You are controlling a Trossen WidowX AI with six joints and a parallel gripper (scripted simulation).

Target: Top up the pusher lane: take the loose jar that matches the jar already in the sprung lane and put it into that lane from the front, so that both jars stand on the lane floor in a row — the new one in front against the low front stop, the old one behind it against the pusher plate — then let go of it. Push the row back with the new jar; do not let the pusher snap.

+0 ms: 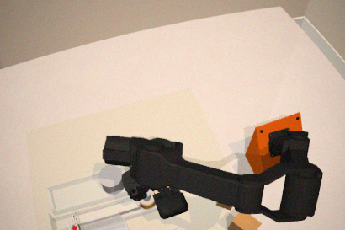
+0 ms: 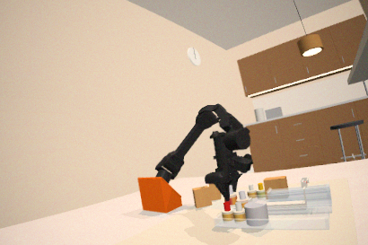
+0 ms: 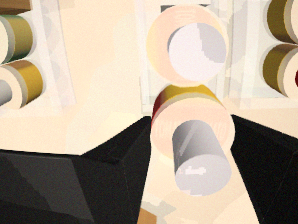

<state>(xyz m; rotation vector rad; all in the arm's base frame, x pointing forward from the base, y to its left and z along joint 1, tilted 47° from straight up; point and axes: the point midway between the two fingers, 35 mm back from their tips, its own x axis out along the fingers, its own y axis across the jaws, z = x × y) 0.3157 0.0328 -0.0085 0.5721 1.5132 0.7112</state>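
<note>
My gripper tip is now 11 cm short of the grey cylinder, 7 cm to the left of it and 2 cm above it. Round my gripper tip: red mark (22 cm ahead, 6 cm to the left, 2 cm above).
</note>
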